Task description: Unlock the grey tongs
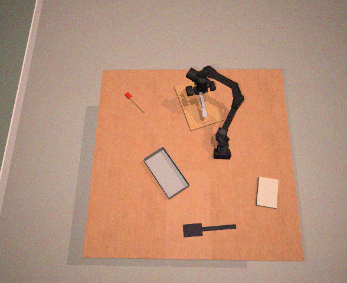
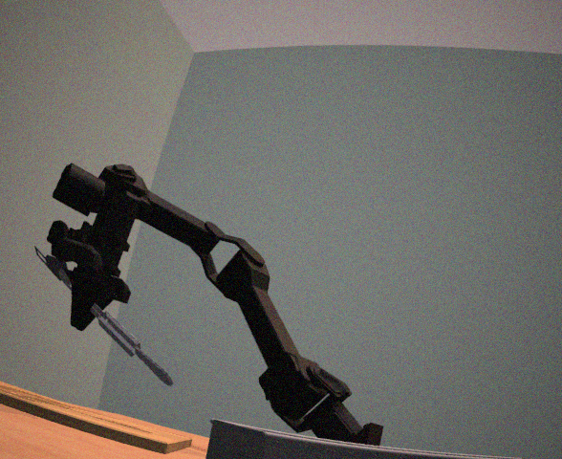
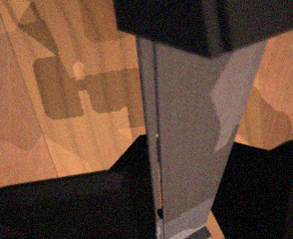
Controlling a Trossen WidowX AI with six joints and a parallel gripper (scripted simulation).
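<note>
Now: the wooden board 120 mm below my gripper tip. Round my gripper tip: pale block: 380 mm behind, 650 mm to the left, 120 mm below; then grey roasting tin: 240 mm ahead, 500 mm to the left, 100 mm below; then red-headed spatula: 460 mm ahead, 50 mm to the right, 120 mm below.
</note>
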